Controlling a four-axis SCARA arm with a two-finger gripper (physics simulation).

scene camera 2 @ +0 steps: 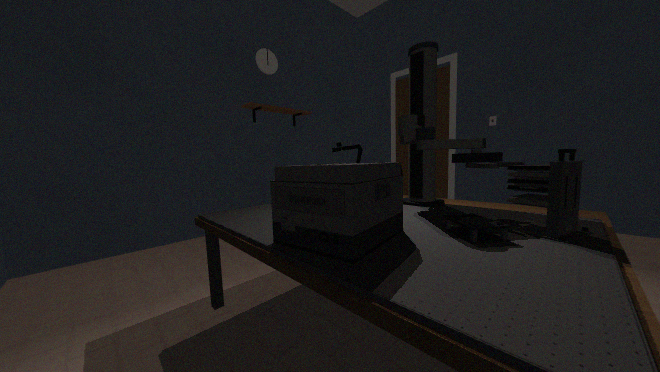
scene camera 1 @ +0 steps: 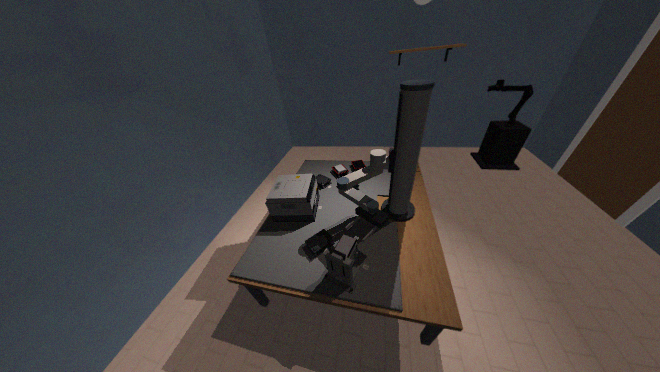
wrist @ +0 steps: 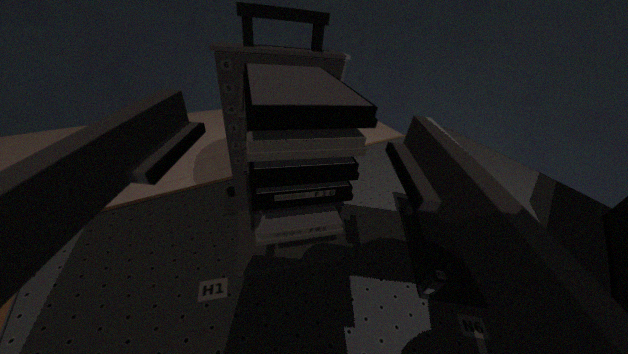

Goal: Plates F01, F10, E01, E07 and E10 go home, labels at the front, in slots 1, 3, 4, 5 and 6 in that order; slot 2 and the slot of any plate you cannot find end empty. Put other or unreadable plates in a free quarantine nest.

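Frame: origin at the arm's base, x right, y up, z back, level; millimetres.
Seen in the pictures: gripper, fingertip midpoint: (scene camera 2: 510, 165) (scene camera 1: 354, 234) (wrist: 298, 121); arm's base at its link origin: (scene camera 2: 421, 203) (scene camera 1: 397, 209).
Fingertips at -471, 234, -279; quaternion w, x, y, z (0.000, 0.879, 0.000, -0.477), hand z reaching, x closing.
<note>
Offsets run from my fingertips to a thing's top centre, as dx, dy, dz. "spot": to the spot under its first point.
The plate hotel (scene camera 1: 341, 270) (scene camera 2: 565, 195) (wrist: 234, 165) stands upright, with a handle on top and slot numbers on its side. Several plates are stacked in it with gaps. In the wrist view, the top plate @(-75, +0, -40) (wrist: 310, 116) is dark-edged with a pale top. Below it are a pale plate @(-77, -23, -40) (wrist: 307, 145), a dark plate @(-77, -46, -40) (wrist: 305, 171), a dark plate labelled F10 @(-77, -70, -40) (wrist: 300, 195) and a pale lowest plate @(-77, -116, -40) (wrist: 300, 227), its faint label seeming to read F01. The upper plates' labels are unreadable. My gripper (wrist: 298, 121) is open and empty, its fingers left and right of the stack.
A dark stand (scene camera 1: 318, 243) (scene camera 2: 472, 231) is beside the hotel. A grey boxy machine @(+376, +26, -537) (scene camera 1: 292, 196) (scene camera 2: 335, 200) stands across the table. Red-edged nests @(+938, -157, -270) (scene camera 1: 340, 171) @(spot: +1017, -172, -89) (scene camera 1: 358, 165) and a dark nest @(+745, -162, -422) (scene camera 1: 323, 181) are farther back. The H1 tag @(-56, -221, +69) (wrist: 213, 289) and N6 tag @(+133, -221, -177) (wrist: 472, 326) mark the mat. Lighting is dim.
</note>
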